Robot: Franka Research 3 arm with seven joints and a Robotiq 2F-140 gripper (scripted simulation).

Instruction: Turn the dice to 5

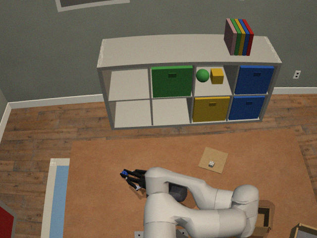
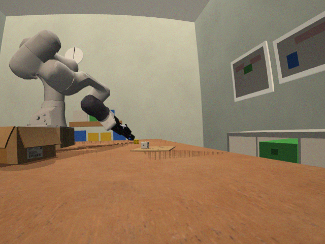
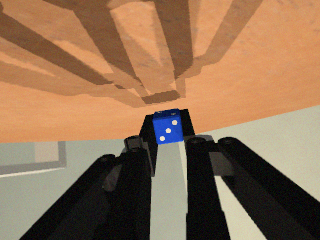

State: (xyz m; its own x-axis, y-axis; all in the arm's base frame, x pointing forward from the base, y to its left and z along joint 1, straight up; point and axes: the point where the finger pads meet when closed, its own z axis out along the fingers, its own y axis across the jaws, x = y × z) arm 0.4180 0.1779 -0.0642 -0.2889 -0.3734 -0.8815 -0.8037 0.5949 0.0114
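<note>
My gripper is now 10 mm short of the blue die, 20 mm to the right of it and 10 mm above it. From my hand the other things lie so: tan mat (100 mm ahead, 470 mm to the right, 40 mm below); yellow die (40 mm ahead, 150 mm to the right, 30 mm below); white die (60 mm ahead, 450 mm to the right, 20 mm below).
</note>
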